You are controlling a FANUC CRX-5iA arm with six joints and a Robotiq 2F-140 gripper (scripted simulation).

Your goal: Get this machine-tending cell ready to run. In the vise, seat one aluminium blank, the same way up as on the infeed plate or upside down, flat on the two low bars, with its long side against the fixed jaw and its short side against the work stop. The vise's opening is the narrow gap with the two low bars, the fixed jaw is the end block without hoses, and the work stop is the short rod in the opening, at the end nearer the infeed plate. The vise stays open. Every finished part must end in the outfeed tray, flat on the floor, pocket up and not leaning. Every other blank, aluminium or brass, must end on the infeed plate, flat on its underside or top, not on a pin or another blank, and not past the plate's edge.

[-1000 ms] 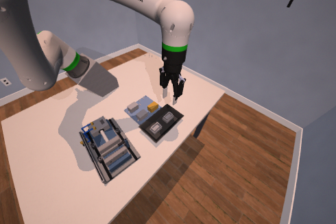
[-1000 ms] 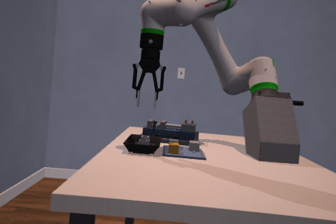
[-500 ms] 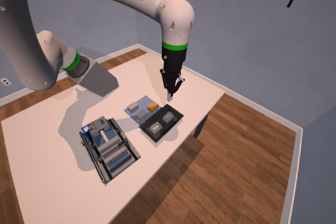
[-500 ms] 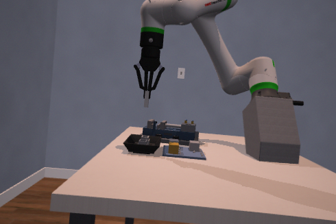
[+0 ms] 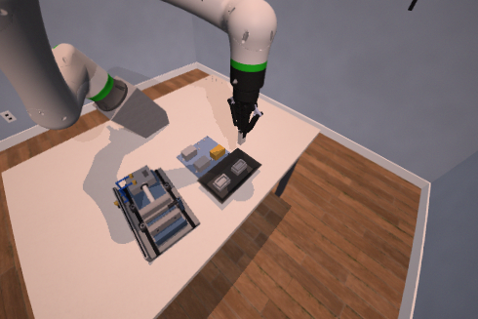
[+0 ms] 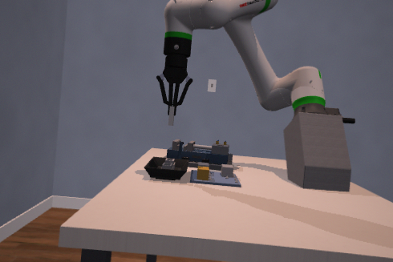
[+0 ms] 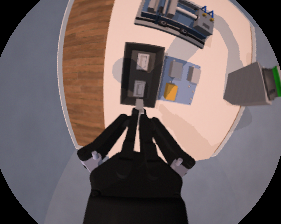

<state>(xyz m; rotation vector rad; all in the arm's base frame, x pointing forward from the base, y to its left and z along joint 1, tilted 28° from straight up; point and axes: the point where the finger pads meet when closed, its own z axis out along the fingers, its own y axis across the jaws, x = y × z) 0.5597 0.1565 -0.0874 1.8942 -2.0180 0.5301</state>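
Now: hand 13 cm past the brass blank and 19 cm above it. The rest, counted from my hand: vise 13 cm behind, 33 cm to the right, 17 cm below.
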